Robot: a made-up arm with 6 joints. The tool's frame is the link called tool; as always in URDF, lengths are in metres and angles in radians. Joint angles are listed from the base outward. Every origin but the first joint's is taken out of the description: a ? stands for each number. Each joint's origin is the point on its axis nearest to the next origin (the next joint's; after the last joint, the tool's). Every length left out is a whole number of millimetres.
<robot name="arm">
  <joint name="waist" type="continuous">
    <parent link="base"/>
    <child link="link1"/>
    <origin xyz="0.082 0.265 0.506" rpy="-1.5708 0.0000 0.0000"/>
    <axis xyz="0 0 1"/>
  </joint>
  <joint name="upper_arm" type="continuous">
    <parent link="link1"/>
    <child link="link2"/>
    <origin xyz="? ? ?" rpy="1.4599 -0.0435 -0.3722"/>
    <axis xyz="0 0 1"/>
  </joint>
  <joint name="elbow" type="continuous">
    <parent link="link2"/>
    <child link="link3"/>
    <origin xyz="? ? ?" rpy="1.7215 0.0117 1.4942"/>
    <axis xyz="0 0 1"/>
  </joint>
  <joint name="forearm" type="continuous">
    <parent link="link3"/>
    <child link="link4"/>
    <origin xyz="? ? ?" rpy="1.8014 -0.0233 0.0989"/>
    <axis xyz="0 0 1"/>
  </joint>
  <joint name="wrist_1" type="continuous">
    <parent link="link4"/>
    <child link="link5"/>
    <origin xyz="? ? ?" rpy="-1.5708 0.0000 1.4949"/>
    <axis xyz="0 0 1"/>
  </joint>
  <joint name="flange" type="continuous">
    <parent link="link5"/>
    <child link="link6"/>
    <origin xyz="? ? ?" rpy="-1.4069 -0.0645 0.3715"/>
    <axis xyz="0 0 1"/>
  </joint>
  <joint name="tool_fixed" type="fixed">
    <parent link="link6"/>
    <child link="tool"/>
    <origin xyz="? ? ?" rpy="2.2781 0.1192 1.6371"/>
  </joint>
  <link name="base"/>
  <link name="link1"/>
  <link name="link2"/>
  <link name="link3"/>
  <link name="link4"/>
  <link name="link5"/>
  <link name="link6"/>
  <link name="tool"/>
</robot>
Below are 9 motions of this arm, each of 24 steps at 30 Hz.
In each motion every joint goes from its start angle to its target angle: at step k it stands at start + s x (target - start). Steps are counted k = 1, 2, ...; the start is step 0. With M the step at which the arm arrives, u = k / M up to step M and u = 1 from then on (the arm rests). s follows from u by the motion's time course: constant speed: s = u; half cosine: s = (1 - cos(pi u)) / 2; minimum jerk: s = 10 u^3 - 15 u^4 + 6 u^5.
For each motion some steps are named. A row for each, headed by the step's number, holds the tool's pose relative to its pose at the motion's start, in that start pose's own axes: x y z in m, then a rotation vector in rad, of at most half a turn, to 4 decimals.
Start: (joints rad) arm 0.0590 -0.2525 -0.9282 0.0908 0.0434 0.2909
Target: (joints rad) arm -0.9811 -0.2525 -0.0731 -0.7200 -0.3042 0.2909
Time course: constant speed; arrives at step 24
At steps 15, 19, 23, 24:
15: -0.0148 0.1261 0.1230 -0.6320 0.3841 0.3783
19: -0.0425 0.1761 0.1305 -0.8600 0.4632 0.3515
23: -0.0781 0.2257 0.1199 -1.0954 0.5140 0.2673
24: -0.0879 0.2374 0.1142 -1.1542 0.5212 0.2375

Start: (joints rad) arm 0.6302 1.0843 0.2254 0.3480 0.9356 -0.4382
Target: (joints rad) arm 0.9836 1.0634 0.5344 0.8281 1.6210 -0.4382
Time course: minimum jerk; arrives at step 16
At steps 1, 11, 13, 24:
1: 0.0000 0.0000 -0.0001 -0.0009 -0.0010 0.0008
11: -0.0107 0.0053 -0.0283 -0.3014 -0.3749 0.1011
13: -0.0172 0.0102 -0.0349 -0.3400 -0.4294 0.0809
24: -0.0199 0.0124 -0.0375 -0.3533 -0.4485 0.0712

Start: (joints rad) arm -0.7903 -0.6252 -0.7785 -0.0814 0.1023 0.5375
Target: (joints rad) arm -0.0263 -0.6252 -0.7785 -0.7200 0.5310 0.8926
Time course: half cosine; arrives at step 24
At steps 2, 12, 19, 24:
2: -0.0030 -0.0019 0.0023 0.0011 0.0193 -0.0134
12: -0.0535 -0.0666 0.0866 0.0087 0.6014 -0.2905
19: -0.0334 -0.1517 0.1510 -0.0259 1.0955 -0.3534
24: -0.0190 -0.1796 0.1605 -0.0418 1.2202 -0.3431

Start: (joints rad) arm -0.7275 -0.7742 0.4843 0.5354 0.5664 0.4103
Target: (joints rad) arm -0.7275 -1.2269 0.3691 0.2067 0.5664 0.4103
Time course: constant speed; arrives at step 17
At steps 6, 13, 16, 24:
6: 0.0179 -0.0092 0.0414 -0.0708 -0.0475 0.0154
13: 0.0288 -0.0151 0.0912 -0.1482 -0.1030 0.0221
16: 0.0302 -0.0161 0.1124 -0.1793 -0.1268 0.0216
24: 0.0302 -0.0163 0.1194 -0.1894 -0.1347 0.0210

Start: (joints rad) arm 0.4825 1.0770 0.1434 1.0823 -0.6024 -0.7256
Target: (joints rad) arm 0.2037 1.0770 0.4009 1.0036 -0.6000 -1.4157
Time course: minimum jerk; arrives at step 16
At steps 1, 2, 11, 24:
1: 0.0003 0.0001 0.0001 0.0003 -0.0008 0.0011
2: 0.0019 0.0009 0.0006 0.0021 -0.0059 0.0076
11: 0.0839 0.0590 0.0387 0.1244 -0.2973 0.3688
24: 0.0983 0.0743 0.0493 0.1561 -0.3621 0.4437

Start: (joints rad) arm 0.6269 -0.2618 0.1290 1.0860 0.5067 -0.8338
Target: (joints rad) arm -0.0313 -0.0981 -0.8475 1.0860 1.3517 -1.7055
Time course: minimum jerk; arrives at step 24
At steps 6, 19, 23, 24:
6: 0.0254 0.0039 0.0189 -0.1079 0.0407 0.1661
19: 0.0981 0.1785 -0.0047 -0.6807 0.5813 1.6386
23: 0.0880 0.1869 -0.0163 -0.7119 0.6495 1.7399
24: 0.0879 0.1870 -0.0164 -0.7122 0.6502 1.7409

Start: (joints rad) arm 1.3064 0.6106 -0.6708 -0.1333 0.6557 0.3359
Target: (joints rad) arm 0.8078 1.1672 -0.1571 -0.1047 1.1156 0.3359
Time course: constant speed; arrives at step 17
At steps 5, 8, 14, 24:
5: -0.0213 -0.0072 0.0659 -0.3007 0.0020 -0.0654
8: -0.0328 -0.0022 0.1041 -0.4699 0.0180 -0.1008
14: -0.0481 0.0234 0.1710 -0.7778 0.0804 -0.1568
24: -0.0506 0.0407 0.1980 -0.9140 0.1245 -0.1752

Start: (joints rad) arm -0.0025 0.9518 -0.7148 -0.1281 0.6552 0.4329
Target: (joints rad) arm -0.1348 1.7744 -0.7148 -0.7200 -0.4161 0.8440
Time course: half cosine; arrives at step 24
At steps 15, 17, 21, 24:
15: -0.0995 0.0993 0.0652 0.2890 1.1364 -0.3234
17: -0.1073 0.1284 0.0875 0.3663 1.3102 -0.4227
21: -0.1057 0.1739 0.1210 0.4922 1.5372 -0.5805
24: -0.1028 0.1855 0.1290 0.5260 1.5887 -0.6219

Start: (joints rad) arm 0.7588 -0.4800 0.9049 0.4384 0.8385 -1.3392
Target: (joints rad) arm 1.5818 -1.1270 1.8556 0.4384 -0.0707 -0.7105
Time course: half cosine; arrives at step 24
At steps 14, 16, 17, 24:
14: -0.0632 0.0185 -0.0032 0.1404 -0.4275 -0.0671
16: -0.0675 0.0276 -0.0106 0.2017 -0.4333 -0.0549
17: -0.0693 0.0325 -0.0144 0.2307 -0.4270 -0.0492
24: -0.0773 0.0543 -0.0297 0.3384 -0.3608 -0.0358

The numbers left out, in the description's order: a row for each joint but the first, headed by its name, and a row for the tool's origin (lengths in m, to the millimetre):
upper_arm: 0.103 0.016 0.000
elbow: -0.043 0.051 0.000
forearm: 0.169 0.032 0.000
wrist_1: -0.252 0.159 0.000
flange: -0.021 -0.098 0.000
tool: -0.156 0.067 0.000

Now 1 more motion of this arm.
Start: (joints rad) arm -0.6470 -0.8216 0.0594 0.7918 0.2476 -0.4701
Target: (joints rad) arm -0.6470 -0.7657 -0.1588 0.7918 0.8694 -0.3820
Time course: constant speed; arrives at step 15
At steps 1, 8, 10, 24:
1: -0.0012 -0.0032 0.0079 -0.0508 0.0208 0.0006
8: -0.0058 -0.0136 0.0681 -0.4050 0.1744 -0.0016
10: -0.0057 -0.0126 0.0863 -0.5058 0.2205 -0.0038
24: -0.0019 -0.0020 0.1312 -0.7568 0.3397 -0.0110

